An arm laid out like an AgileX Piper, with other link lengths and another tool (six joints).
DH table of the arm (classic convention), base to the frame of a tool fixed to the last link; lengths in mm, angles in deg. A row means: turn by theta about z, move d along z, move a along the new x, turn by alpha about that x. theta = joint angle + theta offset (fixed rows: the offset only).
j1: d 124.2  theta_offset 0  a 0  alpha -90
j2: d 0  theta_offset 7.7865  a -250.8  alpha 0
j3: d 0  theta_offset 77.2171  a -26.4  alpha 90
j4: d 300.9  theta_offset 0  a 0  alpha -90
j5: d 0  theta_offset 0  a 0  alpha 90
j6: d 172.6  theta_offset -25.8  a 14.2  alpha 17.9
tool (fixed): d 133  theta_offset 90  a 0  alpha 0
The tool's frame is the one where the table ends.
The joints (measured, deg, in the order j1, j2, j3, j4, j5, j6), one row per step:
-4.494 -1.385 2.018 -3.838 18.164 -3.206
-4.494 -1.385 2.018 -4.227 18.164 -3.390
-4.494 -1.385 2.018 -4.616 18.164 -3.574
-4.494 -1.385 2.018 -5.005 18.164 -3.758
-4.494 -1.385 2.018 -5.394 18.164 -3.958
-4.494 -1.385 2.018 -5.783 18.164 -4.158
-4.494 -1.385 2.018 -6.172 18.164 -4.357
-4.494 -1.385 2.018 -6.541 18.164 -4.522
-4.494 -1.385 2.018 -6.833 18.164 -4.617
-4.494 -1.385 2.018 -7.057 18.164 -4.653
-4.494 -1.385 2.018 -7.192 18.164 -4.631
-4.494 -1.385 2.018 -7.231 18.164 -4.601
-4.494 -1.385 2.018 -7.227 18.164 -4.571
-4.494 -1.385 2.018 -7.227 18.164 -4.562
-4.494 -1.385 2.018 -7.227 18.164 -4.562
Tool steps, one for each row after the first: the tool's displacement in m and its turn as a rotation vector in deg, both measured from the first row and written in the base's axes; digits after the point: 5 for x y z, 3 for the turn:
-0.00003 -0.00053 0.00046 -0.564 0.048 0.014
-0.00007 -0.00105 0.00092 -1.129 0.097 0.028
-0.00010 -0.00157 0.00139 -1.693 0.146 0.042
-0.00013 -0.00209 0.00187 -2.273 0.198 0.060
-0.00016 -0.00259 0.00235 -2.853 0.249 0.078
-0.00019 -0.00310 0.00284 -3.432 0.301 0.096
-0.00023 -0.00358 0.00329 -3.958 0.348 0.107
-0.00026 -0.00396 0.00362 -4.340 0.382 0.107
-0.00029 -0.00426 0.00385 -4.597 0.404 0.098
-0.00032 -0.00445 0.00396 -4.710 0.413 0.083
-0.00033 -0.00451 0.00397 -4.720 0.413 0.073
-0.00034 -0.00451 0.00395 -4.687 0.410 0.066
-0.00034 -0.00451 0.00394 -4.678 0.409 0.064
-0.00034 -0.00451 0.00394 -4.678 0.409 0.064

